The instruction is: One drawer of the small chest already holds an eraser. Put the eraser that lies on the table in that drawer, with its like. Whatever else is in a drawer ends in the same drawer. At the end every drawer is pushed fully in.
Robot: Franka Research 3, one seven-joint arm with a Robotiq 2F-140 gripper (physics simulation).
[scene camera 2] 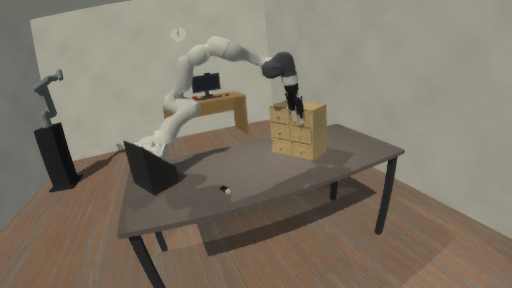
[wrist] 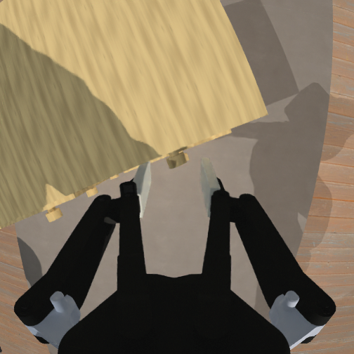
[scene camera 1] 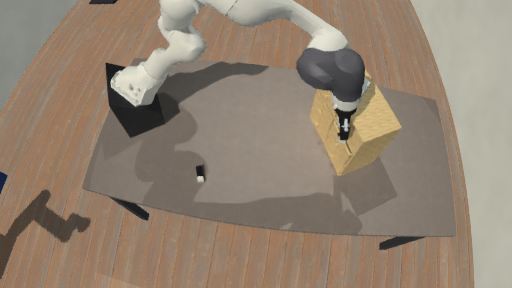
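Observation:
The small wooden chest (scene camera 1: 382, 112) (scene camera 2: 320, 131) (wrist: 165, 65) stands at the table's far right, with three rows of knobbed drawers in two columns. A thin strip of a right-column drawer front (wrist: 222, 135) stands slightly out past the chest top; its row is unclear. My gripper (scene camera 1: 344, 138) (scene camera 2: 298, 121) (wrist: 175, 169) is partly open and empty, pointing down at the front of the upper right drawers. A knob (wrist: 177, 160) shows just ahead of and between the fingertips in the wrist view. The black and white eraser (scene camera 1: 200, 174) (scene camera 2: 225, 190) lies on the table, far from the gripper. The drawers' insides are hidden.
The table (scene camera 1: 260, 150) (scene camera 2: 250, 170) carries the arm's black wedge-shaped base (scene camera 1: 137, 120) (scene camera 2: 150, 172) at its left end. A desk with a monitor (scene camera 2: 206, 84) and a second small arm on a black pedestal (scene camera 2: 55, 155) stand off the table.

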